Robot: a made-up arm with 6 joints. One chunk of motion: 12 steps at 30 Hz.
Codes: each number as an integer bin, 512 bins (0 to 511) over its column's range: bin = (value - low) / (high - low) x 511, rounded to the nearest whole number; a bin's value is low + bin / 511 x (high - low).
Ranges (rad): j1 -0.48..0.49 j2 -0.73..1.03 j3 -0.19..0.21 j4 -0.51..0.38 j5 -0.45..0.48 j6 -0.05..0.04
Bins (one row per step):
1: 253 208 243 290 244 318
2: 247 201 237 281 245 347
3: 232 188 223 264 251 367
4: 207 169 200 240 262 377
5: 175 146 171 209 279 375
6: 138 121 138 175 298 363
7: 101 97 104 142 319 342
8: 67 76 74 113 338 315
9: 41 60 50 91 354 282
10: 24 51 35 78 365 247
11: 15 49 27 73 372 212
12: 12 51 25 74 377 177
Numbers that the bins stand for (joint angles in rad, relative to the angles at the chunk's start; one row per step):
1: 0.0003 -0.0136 0.0002 -0.0049 -0.0059 0.0060
2: -0.0111 -0.0377 -0.0045 -0.0206 -0.0041 0.0111
3: -0.0396 -0.0825 -0.0154 -0.0502 0.0068 0.0146
4: -0.0871 -0.1479 -0.0334 -0.0920 0.0268 0.0164
5: -0.1478 -0.2271 -0.0561 -0.1460 0.0578 0.0160
6: -0.2180 -0.3132 -0.0820 -0.2052 0.0923 0.0139
7: -0.2883 -0.3959 -0.1086 -0.2627 0.1306 0.0102
8: -0.3528 -0.4682 -0.1321 -0.3132 0.1651 0.0055
9: -0.4022 -0.5233 -0.1509 -0.3515 0.1943 -0.0003
10: -0.4344 -0.5543 -0.1626 -0.3741 0.2143 -0.0065
11: -0.4515 -0.5612 -0.1689 -0.3829 0.2270 -0.0127
12: -0.4572 -0.5543 -0.1704 -0.3811 0.2361 -0.0188

